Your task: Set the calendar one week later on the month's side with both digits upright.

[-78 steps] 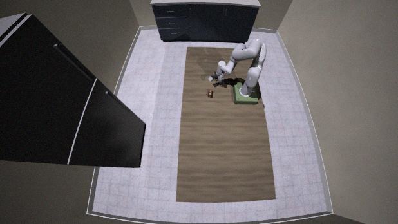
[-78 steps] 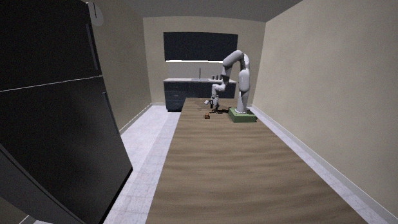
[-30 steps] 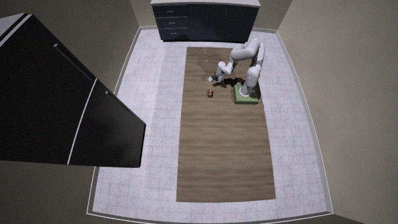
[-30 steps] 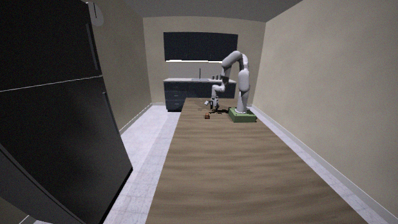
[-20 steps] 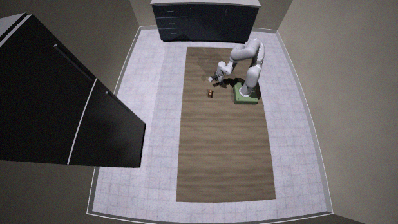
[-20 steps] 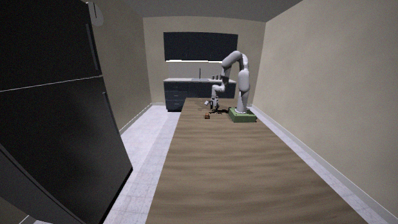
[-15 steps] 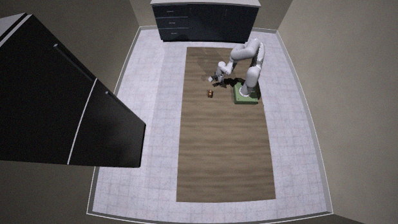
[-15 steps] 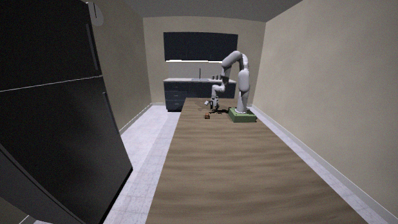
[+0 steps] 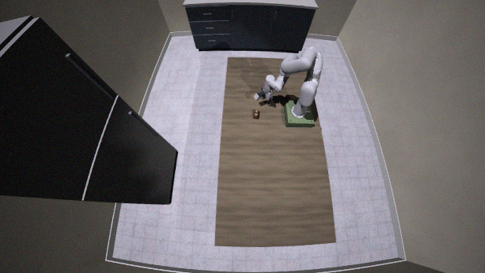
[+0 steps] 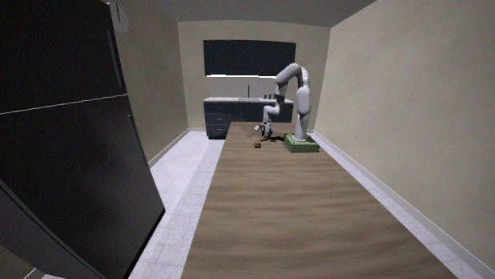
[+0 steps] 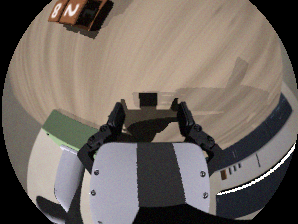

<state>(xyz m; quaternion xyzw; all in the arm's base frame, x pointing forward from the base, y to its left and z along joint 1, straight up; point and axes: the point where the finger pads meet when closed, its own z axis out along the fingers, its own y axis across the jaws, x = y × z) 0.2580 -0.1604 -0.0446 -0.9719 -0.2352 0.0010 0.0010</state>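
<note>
The calendar cube lies 100 mm ahead of my hand, 130 mm to the left of it and 10 mm below it. From my hand the other things lie so: calendar tray 100 mm ahead, 140 mm to the left, 20 mm below.
</note>
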